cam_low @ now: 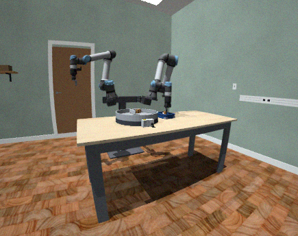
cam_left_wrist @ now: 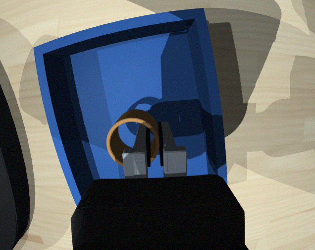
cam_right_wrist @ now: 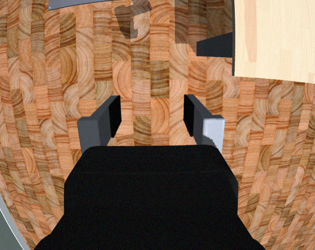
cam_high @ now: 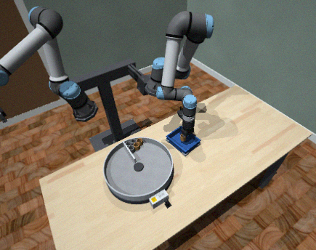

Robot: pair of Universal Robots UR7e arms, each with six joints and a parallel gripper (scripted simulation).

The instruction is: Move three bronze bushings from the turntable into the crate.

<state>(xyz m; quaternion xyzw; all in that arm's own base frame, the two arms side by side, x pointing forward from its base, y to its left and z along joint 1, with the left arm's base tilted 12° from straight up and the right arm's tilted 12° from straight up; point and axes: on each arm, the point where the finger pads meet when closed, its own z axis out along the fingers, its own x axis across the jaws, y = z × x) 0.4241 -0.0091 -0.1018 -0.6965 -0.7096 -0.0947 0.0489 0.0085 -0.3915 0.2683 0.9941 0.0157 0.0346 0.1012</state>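
Note:
Now: the blue crate 50 mm below my left hand and 20 mm to the right of it. The rest, counted from my left hand: turntable: 370 mm to the right, 90 mm ahead, 20 mm below.

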